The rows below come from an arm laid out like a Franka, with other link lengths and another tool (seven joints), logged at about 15 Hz.
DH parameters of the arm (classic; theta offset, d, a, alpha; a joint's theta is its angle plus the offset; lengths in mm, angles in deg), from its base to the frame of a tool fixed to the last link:
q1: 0 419.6 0 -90
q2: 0 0 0 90
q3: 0 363.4 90.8 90
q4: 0 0 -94.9 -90
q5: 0 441.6 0 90
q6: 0 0 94.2 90
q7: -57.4 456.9 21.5 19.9
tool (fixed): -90 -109.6 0 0
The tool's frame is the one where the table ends.
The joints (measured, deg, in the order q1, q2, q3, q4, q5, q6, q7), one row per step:
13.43, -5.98, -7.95, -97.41, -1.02, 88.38, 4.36
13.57, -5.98, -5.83, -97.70, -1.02, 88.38, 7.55
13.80, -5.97, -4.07, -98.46, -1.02, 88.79, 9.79
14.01, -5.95, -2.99, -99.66, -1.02, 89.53, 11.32
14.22, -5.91, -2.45, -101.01, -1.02, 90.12, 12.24
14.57, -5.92, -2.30, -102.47, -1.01, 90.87, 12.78
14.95, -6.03, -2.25, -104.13, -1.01, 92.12, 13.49
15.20, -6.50, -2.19, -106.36, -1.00, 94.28, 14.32
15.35, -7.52, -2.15, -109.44, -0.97, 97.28, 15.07
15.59, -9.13, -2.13, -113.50, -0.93, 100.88, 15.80
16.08, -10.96, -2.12, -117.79, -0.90, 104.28, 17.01
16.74, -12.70, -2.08, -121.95, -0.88, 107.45, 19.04
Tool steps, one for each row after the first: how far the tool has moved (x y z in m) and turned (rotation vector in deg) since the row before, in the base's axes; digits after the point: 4 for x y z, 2 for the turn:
-0.0038, 0.0218, -0.0025, -0.43, 0.20, -0.93
-0.0040, 0.0195, -0.0065, -0.37, 0.27, -0.24
-0.0036, 0.0124, -0.0103, -0.30, 0.41, -0.23
-0.0047, 0.0066, -0.0123, -0.28, 0.74, -0.16
-0.0042, 0.0043, -0.0126, -0.20, 0.67, -0.02
-0.0025, 0.0037, -0.0126, -0.13, 0.27, -0.25
-0.0004, 0.0029, -0.0127, 0.04, -0.41, -0.48
-0.0008, 0.0017, -0.0137, 0.22, -0.92, -0.51
-0.0042, 0.0019, -0.0161, 0.32, -1.11, -0.42
-0.0083, 0.0030, -0.0166, 0.27, -0.91, -0.66
-0.0102, 0.0039, -0.0170, 0.20, -0.74, -1.28

